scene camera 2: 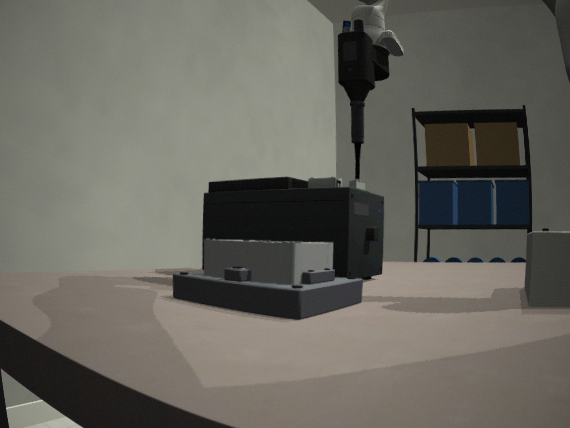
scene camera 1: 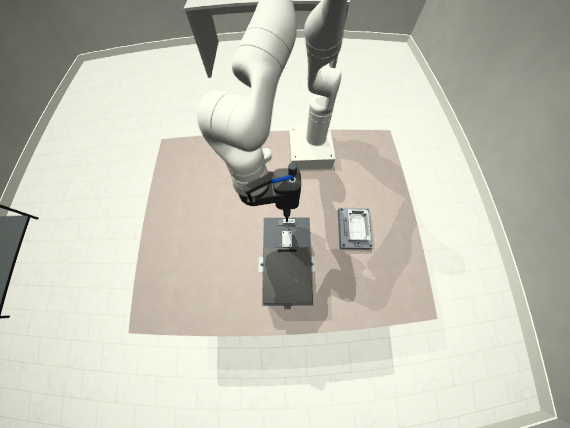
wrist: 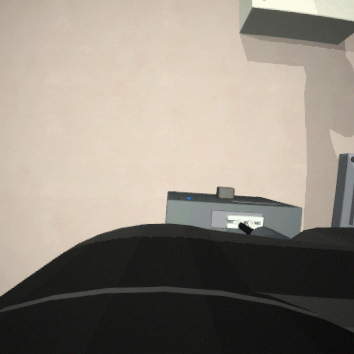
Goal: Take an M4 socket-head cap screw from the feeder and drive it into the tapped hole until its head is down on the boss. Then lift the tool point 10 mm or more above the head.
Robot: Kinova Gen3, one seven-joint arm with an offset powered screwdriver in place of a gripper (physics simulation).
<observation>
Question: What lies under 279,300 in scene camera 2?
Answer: A grey fixture plate.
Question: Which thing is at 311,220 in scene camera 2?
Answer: A dark screw feeder.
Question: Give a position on a dark screw feeder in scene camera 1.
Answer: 272,238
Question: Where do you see a dark screw feeder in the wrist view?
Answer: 196,211
</observation>
